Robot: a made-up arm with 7 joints. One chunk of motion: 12 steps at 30 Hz.
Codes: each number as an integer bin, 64 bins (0 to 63) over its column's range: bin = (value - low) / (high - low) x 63, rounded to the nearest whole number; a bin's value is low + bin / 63 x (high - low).
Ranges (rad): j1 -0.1..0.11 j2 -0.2..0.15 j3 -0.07..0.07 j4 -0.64..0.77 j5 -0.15..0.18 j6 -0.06..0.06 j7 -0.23..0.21
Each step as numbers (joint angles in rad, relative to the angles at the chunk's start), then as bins.
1 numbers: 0.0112 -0.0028 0.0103 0.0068 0.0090 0.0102 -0.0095
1 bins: 33 35 36 29 30 37 32
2 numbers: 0.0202 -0.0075 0.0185 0.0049 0.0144 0.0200 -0.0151
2 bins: 36 35 40 29 31 42 31
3 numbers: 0.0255 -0.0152 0.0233 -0.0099 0.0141 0.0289 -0.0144
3 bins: 38 33 42 28 31 47 31
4 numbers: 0.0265 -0.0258 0.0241 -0.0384 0.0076 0.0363 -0.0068
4 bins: 38 31 42 27 30 51 32
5 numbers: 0.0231 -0.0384 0.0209 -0.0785 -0.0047 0.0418 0.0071
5 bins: 37 29 41 25 28 53 34
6 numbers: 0.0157 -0.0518 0.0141 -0.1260 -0.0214 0.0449 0.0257
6 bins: 35 27 38 23 25 55 37
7 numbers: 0.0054 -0.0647 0.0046 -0.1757 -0.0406 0.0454 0.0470
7 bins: 32 24 34 21 21 55 40
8 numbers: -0.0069 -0.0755 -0.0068 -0.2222 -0.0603 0.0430 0.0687
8 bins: 28 22 28 19 17 54 43
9 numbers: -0.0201 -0.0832 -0.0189 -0.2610 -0.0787 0.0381 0.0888
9 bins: 24 21 23 17 14 52 46
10 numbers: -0.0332 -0.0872 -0.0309 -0.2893 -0.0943 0.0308 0.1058
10 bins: 20 20 18 16 11 48 48
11 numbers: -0.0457 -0.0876 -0.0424 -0.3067 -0.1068 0.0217 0.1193
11 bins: 16 20 12 15 8 43 50
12 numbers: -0.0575 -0.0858 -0.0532 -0.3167 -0.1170 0.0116 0.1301
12 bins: 13 21 8 14 6 38 52
